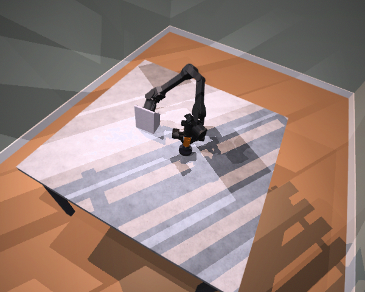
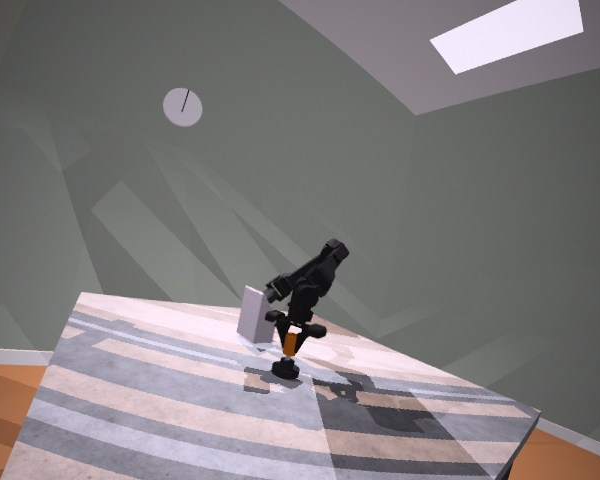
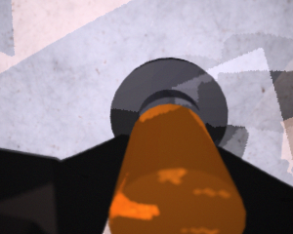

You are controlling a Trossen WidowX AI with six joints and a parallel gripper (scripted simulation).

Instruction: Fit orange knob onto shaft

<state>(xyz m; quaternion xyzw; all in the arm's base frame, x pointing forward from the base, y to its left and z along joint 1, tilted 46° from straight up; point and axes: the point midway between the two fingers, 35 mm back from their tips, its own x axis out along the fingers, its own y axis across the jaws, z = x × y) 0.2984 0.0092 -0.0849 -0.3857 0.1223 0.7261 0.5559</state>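
My gripper tip is now 30 mm below the orange knob. Round my gripper tip: round pedestal (40 mm below).
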